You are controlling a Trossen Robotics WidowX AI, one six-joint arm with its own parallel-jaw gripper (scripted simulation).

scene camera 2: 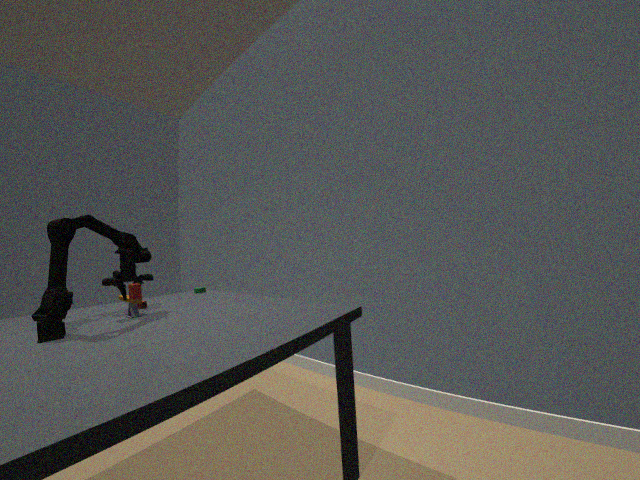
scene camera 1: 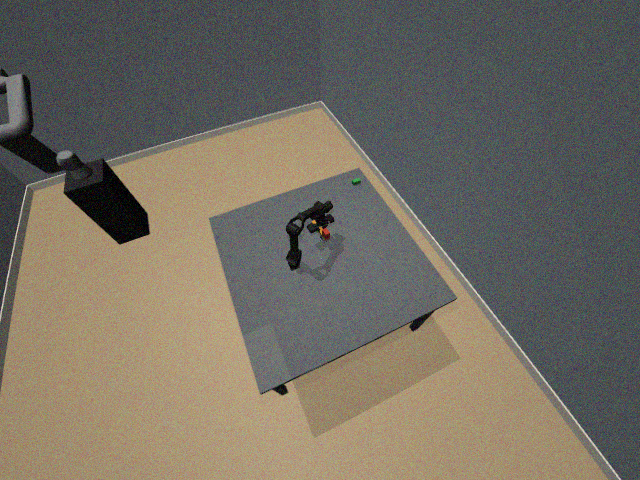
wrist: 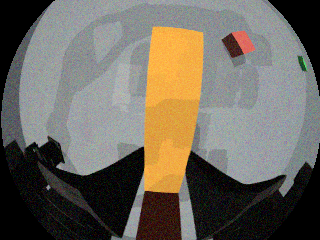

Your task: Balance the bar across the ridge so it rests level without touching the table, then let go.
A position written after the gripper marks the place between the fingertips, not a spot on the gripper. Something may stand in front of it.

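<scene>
The wrist view shows a bar [wrist: 175,61] and, with it, the robot's gripper [wrist: 166,154].
</scene>
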